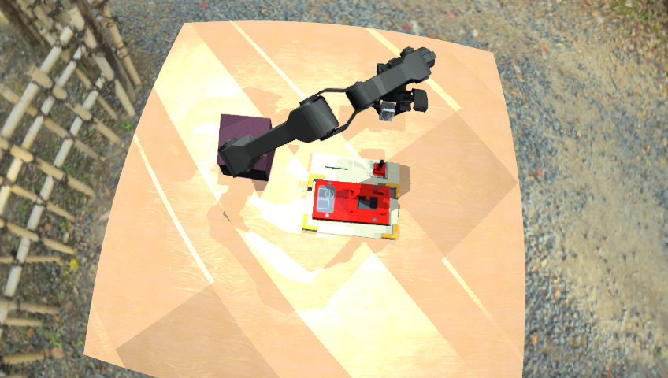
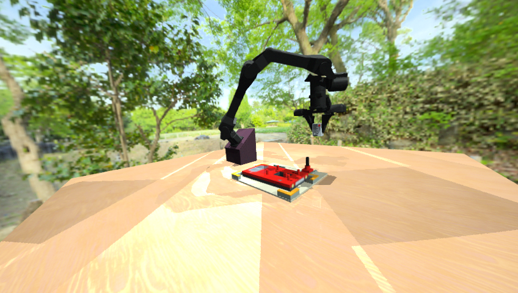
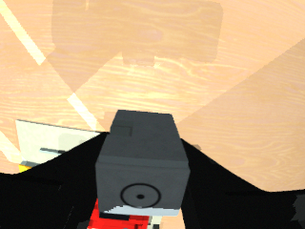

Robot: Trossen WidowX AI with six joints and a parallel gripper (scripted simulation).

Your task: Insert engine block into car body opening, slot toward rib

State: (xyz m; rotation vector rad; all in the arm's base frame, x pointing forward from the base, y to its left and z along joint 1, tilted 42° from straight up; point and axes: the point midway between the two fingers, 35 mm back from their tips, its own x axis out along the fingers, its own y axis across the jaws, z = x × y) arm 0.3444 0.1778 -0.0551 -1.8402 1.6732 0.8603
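The black upright peg is 10 mm ahead of my gripper tip, 100 mm to the right of it and 100 mm below it. From my gripper tip the other things lie so: grey engine block (10 mm behind, 10 mm above).
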